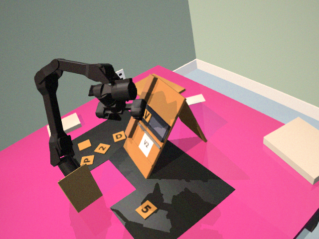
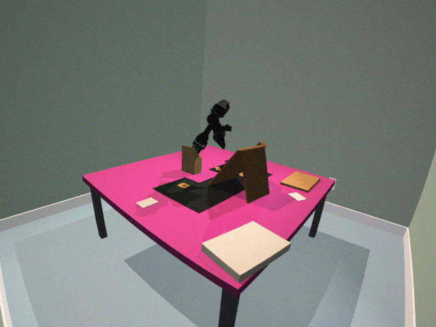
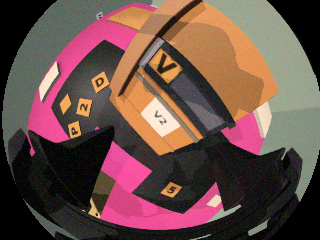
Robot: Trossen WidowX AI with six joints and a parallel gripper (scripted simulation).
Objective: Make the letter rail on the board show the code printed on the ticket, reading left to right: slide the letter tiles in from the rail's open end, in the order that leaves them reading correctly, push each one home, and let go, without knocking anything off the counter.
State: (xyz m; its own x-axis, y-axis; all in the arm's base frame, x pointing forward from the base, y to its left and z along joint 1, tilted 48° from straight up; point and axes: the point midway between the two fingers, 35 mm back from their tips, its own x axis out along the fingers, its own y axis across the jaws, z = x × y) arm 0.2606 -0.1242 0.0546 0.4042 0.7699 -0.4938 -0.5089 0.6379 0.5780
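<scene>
Now: the white ticket 14 cm below my gripper tip and 3 cm ahead of it. From my gripper tip the other things lie so: white block 55 cm to the left, 22 cm below, 14 cm behind; orange flat panel 40 cm to the left, 40 cm ahead, 22 cm below; black mat 23 cm below, 7 cm behind, 2 cm to the left.
</scene>
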